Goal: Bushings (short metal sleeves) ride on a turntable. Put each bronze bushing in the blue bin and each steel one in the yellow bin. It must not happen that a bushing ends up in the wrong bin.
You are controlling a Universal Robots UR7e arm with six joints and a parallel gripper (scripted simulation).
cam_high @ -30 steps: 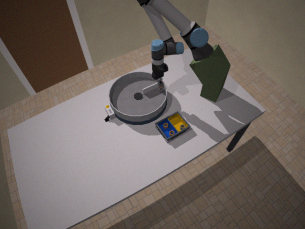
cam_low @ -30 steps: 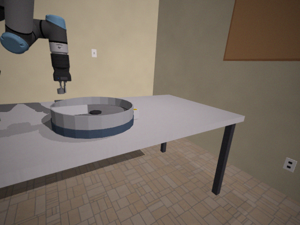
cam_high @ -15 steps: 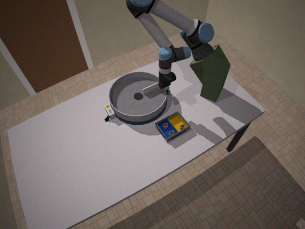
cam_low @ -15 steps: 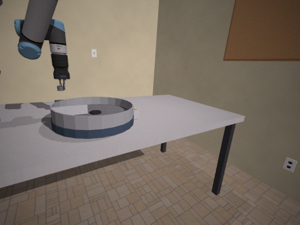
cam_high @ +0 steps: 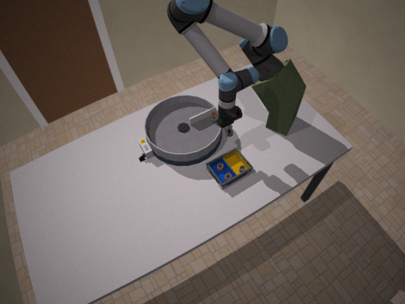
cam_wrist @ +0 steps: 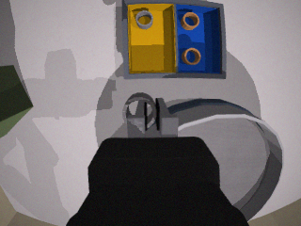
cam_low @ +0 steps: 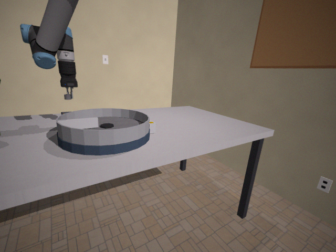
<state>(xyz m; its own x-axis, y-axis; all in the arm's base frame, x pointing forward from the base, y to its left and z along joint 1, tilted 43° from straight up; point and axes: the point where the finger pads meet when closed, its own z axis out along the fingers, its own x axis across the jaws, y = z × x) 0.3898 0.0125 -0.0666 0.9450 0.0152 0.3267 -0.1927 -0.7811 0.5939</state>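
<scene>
The blue bin lies 7 cm ahead of my hand, 9 cm to the left of it and 15 cm below it. Also, from my hand: grey turntable (8 cm ahead, 26 cm to the right, 13 cm below).
</scene>
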